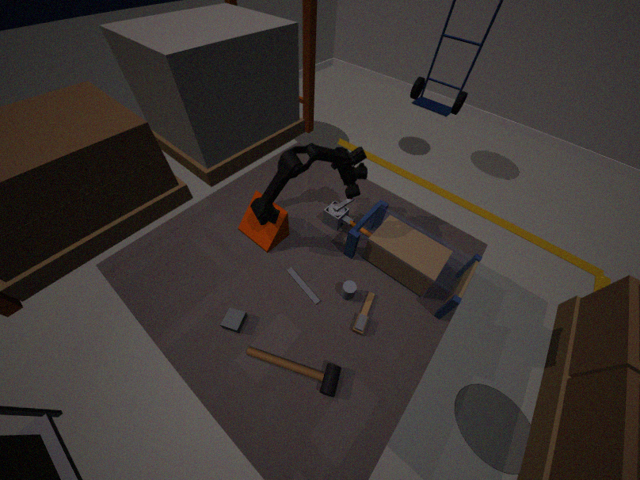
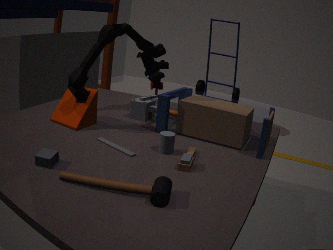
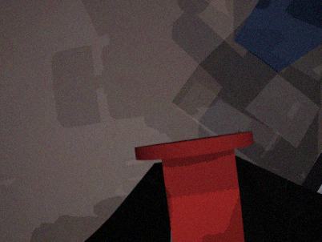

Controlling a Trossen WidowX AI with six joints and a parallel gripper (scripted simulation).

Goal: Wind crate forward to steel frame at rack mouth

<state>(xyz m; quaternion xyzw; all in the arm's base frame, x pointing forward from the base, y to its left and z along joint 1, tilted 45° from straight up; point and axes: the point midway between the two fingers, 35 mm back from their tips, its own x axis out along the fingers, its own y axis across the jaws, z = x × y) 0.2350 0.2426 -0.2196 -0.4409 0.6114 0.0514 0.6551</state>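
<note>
The grey winch is 50 mm behind my gripper tip, 110 mm to the right of it and 100 mm below it. From my gripper tip the other things lie so: flat grey bar (40 mm ahead, 490 mm to the right, 130 mm below); red knob (10 mm behind, 10 mm to the right); small wooden tool (310 mm ahead, 460 mm to the right, 110 mm below).
</note>
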